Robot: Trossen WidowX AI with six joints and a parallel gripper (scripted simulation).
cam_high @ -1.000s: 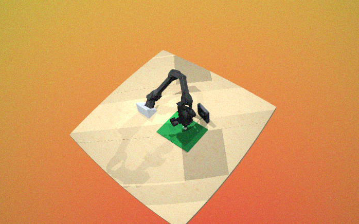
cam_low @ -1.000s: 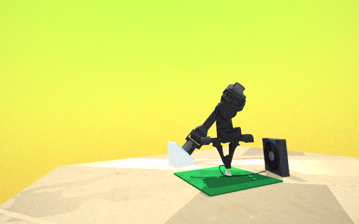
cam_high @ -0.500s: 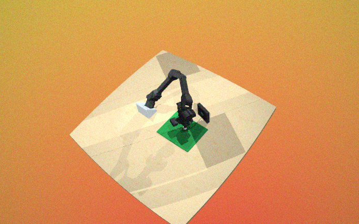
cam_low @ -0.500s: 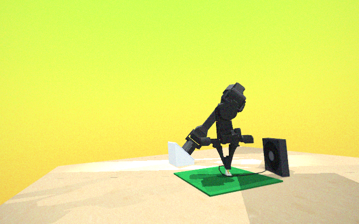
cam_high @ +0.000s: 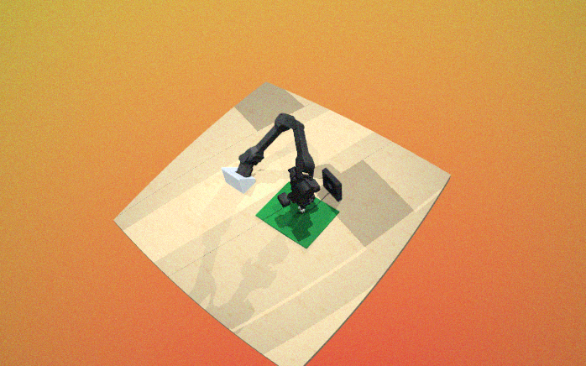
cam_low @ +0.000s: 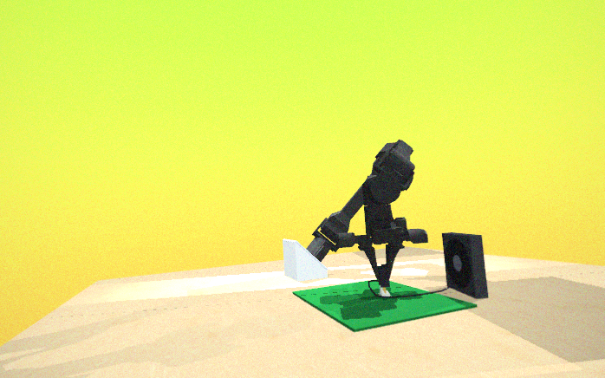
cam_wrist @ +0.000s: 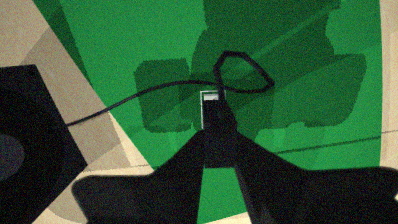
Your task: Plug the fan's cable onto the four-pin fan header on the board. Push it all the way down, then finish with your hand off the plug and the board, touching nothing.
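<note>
Now: the white four-pin header 3 cm below my gripper tip and 1 cm ahead of it. Also, from my gripper tip: green board 5 cm below, 4 cm to the right; dark fan plug 1 cm ahead, 1 cm above; black fan 13 cm to the left, 8 cm ahead, 2 cm above.
</note>
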